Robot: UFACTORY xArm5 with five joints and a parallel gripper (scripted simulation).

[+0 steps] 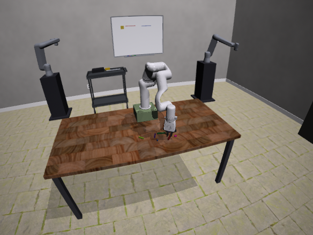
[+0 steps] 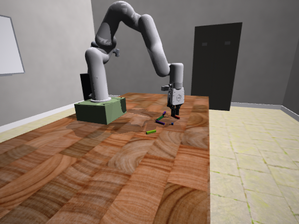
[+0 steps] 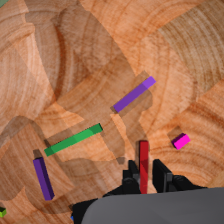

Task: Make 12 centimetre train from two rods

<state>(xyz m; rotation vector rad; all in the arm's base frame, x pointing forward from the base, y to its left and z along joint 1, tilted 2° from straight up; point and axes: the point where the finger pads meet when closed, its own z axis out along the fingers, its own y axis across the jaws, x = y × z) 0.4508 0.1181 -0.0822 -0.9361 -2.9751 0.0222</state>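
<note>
The red rod is 30 mm below my hand. Also, from my hand: green rod (80 mm behind, 50 mm to the right, 30 mm below); then magenta rod (60 mm to the left, 30 mm below); then small blue rod (120 mm to the right, 30 mm below, 10 mm ahead).
</note>
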